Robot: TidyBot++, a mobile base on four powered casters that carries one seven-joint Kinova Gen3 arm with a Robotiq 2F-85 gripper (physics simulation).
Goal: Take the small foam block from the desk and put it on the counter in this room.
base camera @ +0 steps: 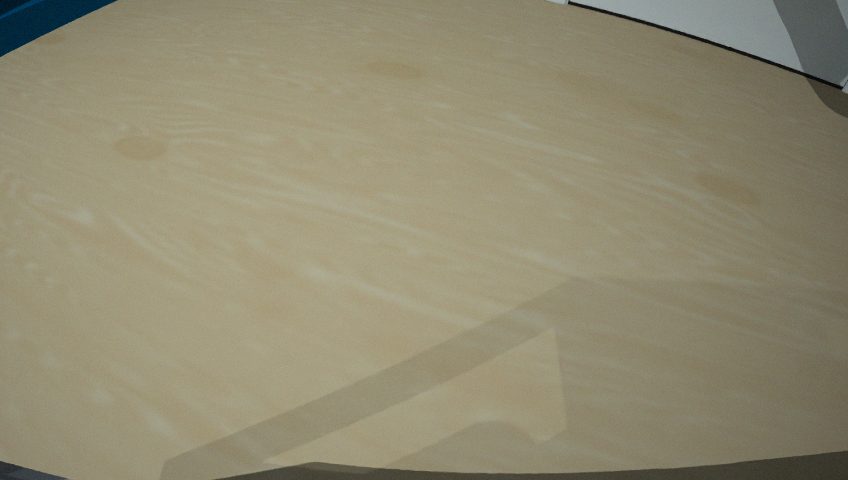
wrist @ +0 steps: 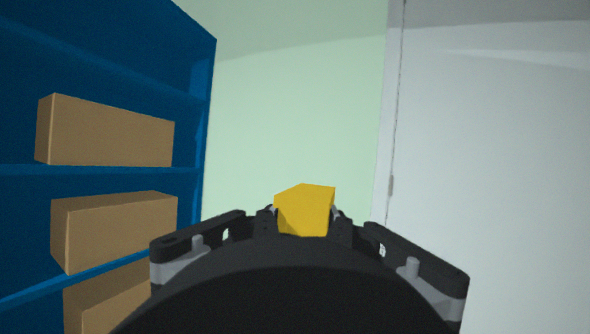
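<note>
A small yellow foam block (wrist: 304, 211) is held between the fingertips in the wrist view, at the lower middle. My gripper (wrist: 304, 211) is shut on it, with one black finger on each side of the block. The block is up in the air, with the pale green wall behind it. The desk and the counter do not show in either view. The gripper and the block do not show in the base camera view.
A blue shelf unit (wrist: 209, 65) (base camera: 35, 26) with cardboard boxes (wrist: 110, 131) (wrist: 120, 230) stands at the left. A white door (wrist: 490, 165) (base camera: 702, 23) is at the right, beside the green wall (wrist: 295, 115). Shadows fall across the wooden floor (base camera: 357, 237).
</note>
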